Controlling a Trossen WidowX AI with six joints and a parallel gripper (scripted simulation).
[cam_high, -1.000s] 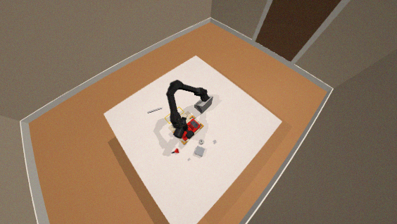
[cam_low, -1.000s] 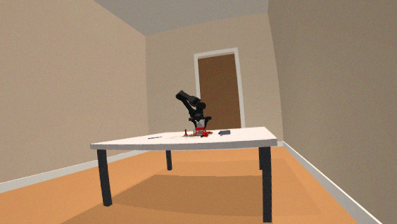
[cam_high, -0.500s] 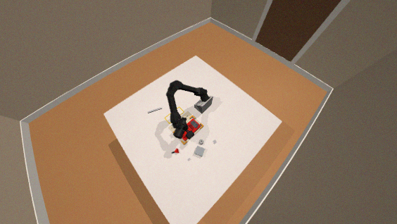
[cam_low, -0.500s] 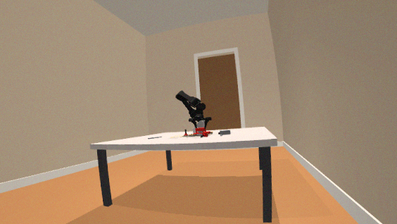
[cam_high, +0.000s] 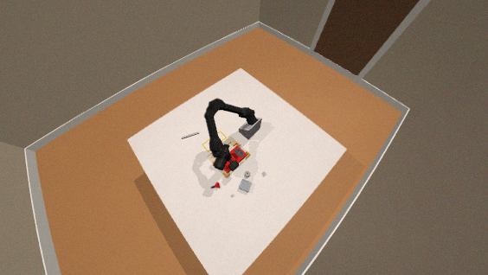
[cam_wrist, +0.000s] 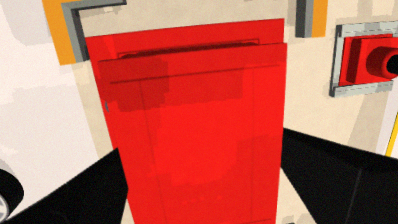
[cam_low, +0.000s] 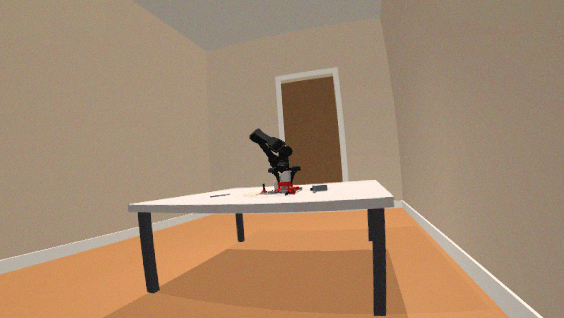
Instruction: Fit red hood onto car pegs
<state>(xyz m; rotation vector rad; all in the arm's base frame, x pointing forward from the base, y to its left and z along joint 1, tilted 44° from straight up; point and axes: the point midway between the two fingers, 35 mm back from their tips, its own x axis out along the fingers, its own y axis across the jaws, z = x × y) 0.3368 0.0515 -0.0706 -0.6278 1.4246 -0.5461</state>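
The red hood lies right at my gripper tip. Round my gripper tip: thin grey rod (400 mm to the right, 80 mm ahead, 50 mm below); grey engine block (30 mm below, 10 mm behind); tiny grey piece (240 mm to the left, 140 mm behind, 50 mm below).
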